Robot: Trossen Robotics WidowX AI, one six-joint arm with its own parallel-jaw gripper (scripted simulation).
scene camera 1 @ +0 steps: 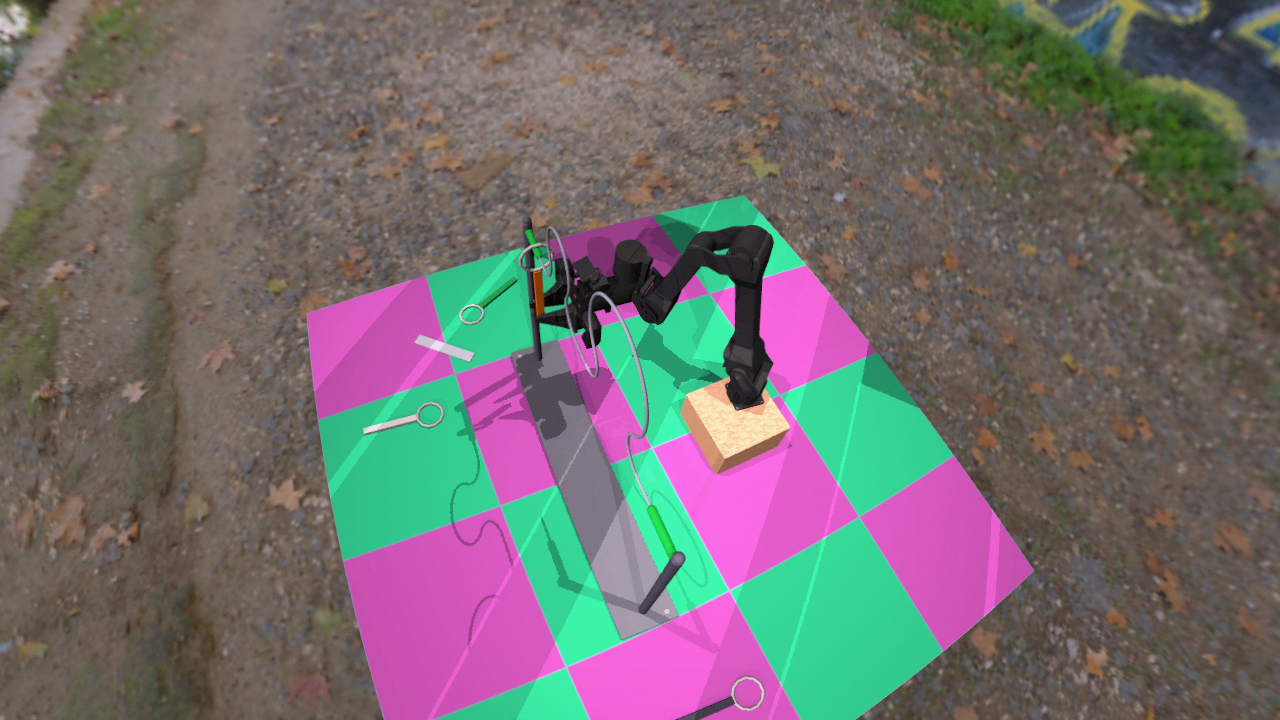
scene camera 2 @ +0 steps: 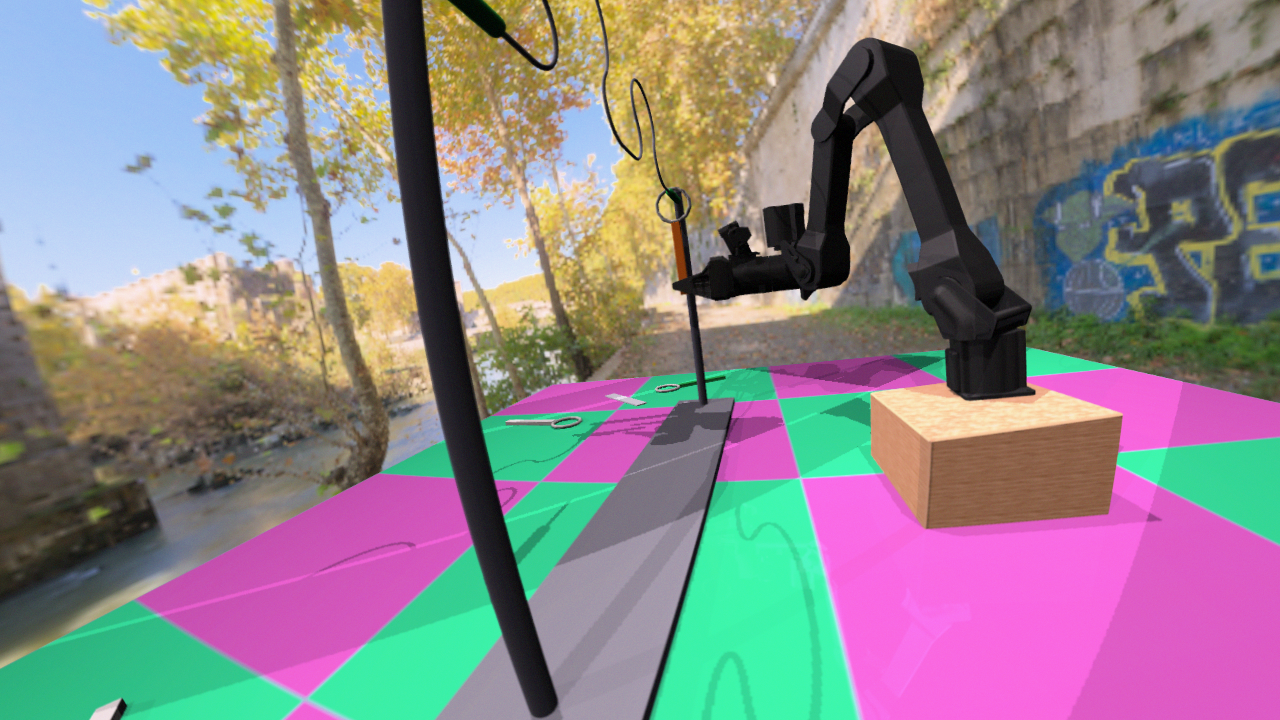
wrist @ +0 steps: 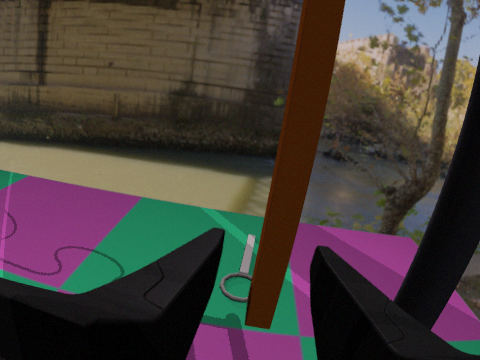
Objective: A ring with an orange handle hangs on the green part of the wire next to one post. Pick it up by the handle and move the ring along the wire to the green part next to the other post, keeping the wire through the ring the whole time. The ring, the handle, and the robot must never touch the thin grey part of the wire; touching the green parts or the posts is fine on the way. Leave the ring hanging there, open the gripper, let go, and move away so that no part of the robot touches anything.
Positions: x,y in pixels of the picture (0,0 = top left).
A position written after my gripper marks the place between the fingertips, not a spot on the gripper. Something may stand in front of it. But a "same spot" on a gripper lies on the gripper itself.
Labels:
My gripper shows in scene camera 1, in scene camera 2 (pixel 674 286) and in the wrist view. The same spot on my gripper: (wrist: pixel 163 303) is (scene camera 1: pixel 561 309).

